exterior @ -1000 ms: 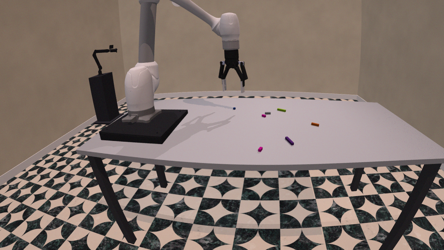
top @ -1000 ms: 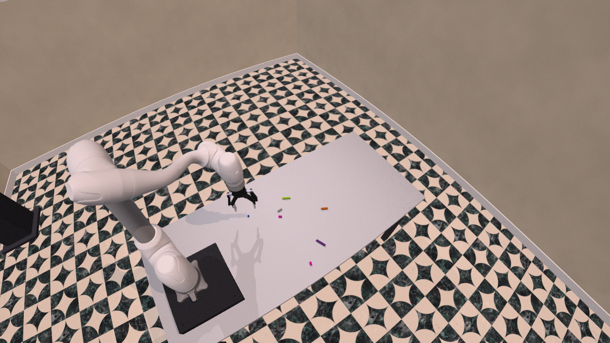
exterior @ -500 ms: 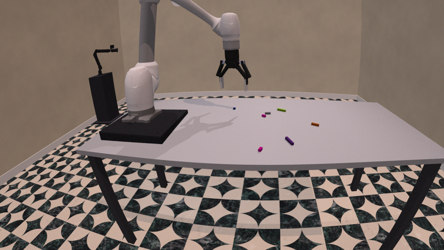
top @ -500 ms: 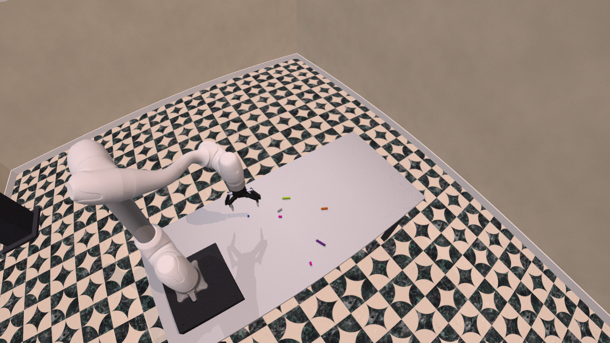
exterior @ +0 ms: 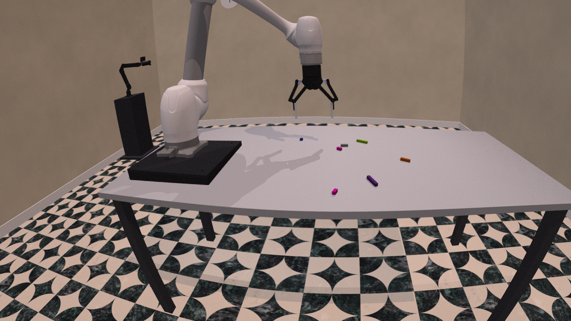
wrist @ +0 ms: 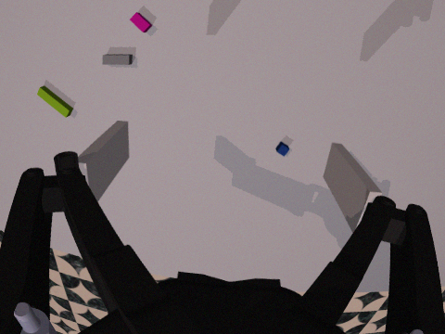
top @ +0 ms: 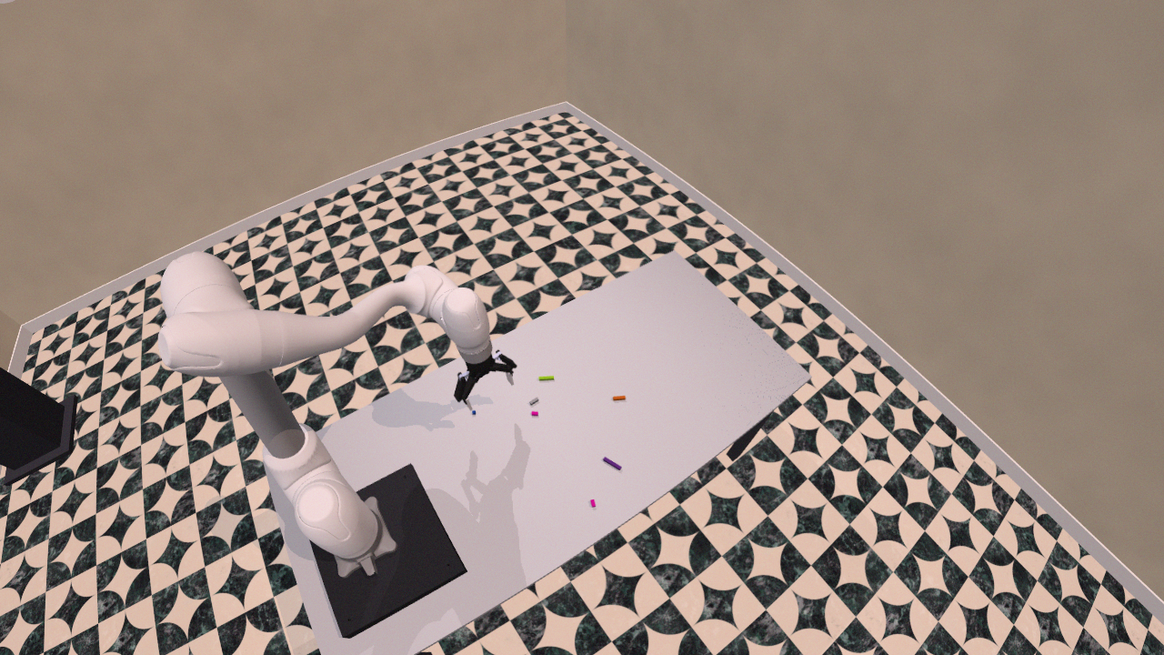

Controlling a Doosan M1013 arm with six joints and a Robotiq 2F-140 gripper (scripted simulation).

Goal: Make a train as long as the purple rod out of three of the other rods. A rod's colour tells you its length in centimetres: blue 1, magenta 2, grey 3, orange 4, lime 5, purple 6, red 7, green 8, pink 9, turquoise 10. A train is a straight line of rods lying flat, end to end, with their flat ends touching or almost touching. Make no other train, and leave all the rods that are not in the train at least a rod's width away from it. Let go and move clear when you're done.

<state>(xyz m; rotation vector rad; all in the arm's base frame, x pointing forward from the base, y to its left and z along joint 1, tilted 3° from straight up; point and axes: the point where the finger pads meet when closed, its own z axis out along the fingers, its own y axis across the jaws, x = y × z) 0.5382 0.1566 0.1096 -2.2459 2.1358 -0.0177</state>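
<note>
Right now my hand is 12 cm short of the grey rod, 11 cm above it and 4 cm to the left of it. Also, from my hand: lime rod 20 cm ahead, 11 cm below, 1 cm to the left; then small blue rod 11 cm below, 6 cm behind, 3 cm to the left; then orange rod 36 cm ahead, 18 cm to the right, 11 cm below.
</note>
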